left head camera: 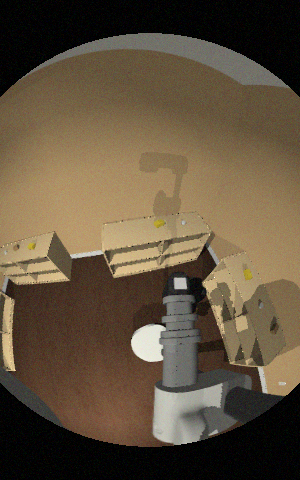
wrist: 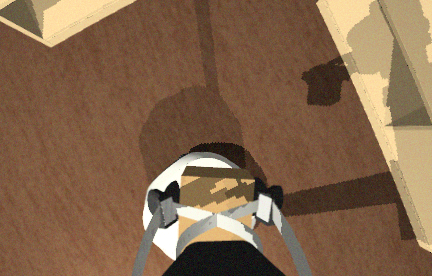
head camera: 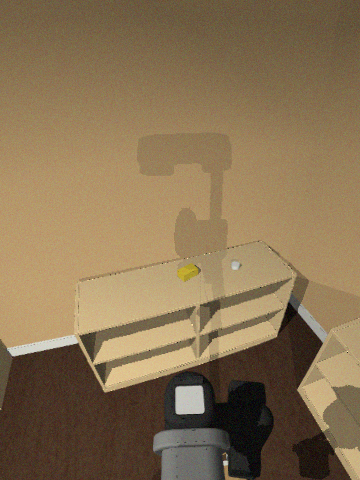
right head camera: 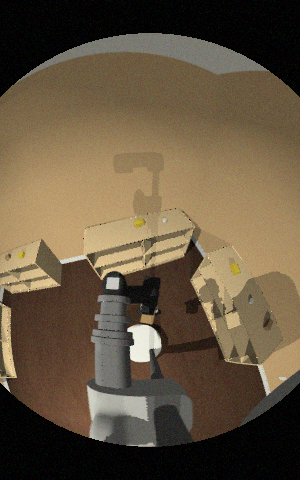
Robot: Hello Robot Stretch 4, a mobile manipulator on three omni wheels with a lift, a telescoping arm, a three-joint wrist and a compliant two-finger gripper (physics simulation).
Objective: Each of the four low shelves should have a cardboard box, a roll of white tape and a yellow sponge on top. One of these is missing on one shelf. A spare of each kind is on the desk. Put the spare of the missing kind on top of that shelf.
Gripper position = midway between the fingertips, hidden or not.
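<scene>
The gripper [wrist: 215,193] is visible, and so is a cardboard box [wrist: 214,189].
</scene>
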